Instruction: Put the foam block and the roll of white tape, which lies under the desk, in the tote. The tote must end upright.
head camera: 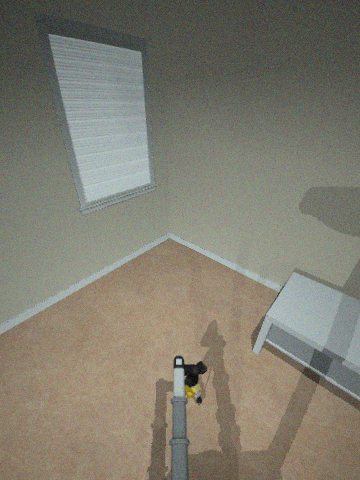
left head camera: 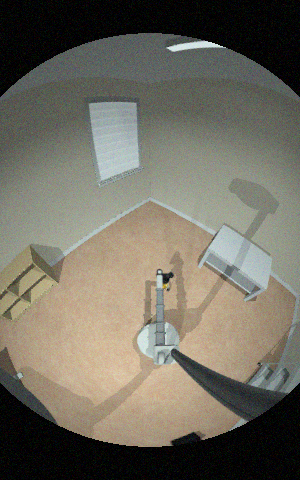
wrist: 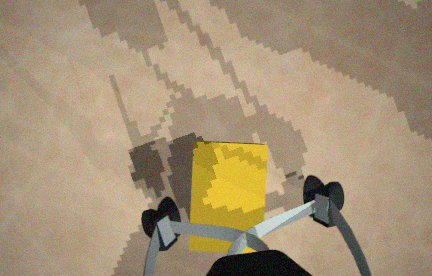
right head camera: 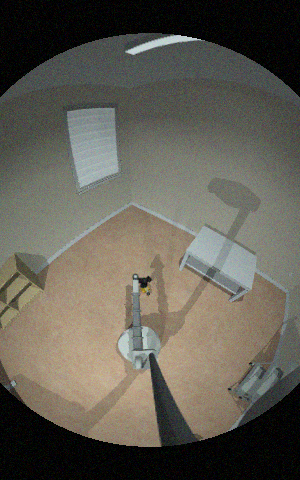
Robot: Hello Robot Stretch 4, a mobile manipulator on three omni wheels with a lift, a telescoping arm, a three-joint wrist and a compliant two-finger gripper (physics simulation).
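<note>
The yellow foam block lies on the floor below my gripper, partly hidden by the arm and wrist in the head views. My gripper is open, with one black fingertip off each side of the block's near part in the wrist view. The fingertips look apart from the block; their exact height above the floor is hard to tell. The white desk stands to the right against the wall. The white tape roll and the tote do not show clearly in any view.
A wooden shelf unit stands at the left wall. A grey framed object is at the lower right. A dark flat object lies at the bottom edge of the left head view. Walls meet in a corner beyond the arm.
</note>
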